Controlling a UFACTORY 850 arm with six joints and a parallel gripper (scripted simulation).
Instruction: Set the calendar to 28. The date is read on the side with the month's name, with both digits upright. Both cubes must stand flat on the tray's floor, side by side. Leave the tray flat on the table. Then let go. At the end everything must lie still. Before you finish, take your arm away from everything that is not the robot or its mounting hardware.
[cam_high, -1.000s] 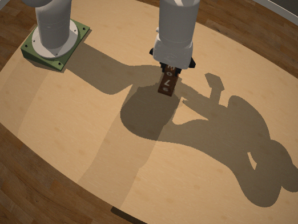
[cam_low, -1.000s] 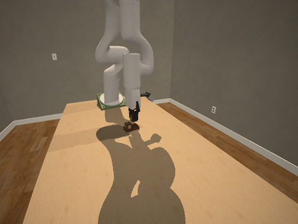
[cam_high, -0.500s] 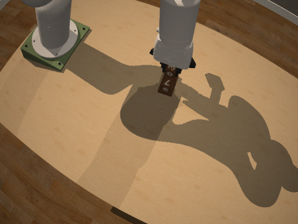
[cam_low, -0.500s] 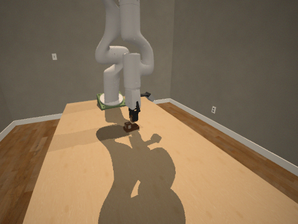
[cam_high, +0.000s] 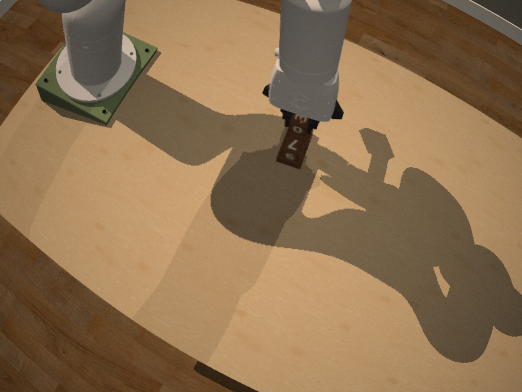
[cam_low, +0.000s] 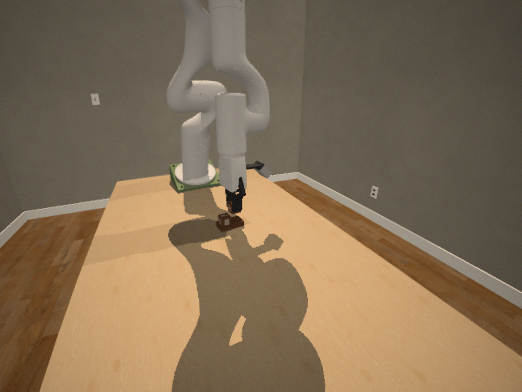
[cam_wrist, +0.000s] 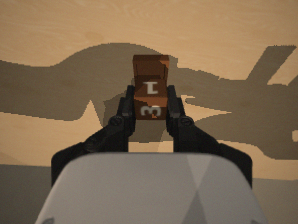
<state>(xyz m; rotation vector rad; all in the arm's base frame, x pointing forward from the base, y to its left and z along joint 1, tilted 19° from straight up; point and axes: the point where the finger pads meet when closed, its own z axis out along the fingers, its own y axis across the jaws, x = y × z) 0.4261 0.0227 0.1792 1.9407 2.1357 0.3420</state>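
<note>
Now: hand 70 mm above the tray and 20 mm to the left of it.
</note>
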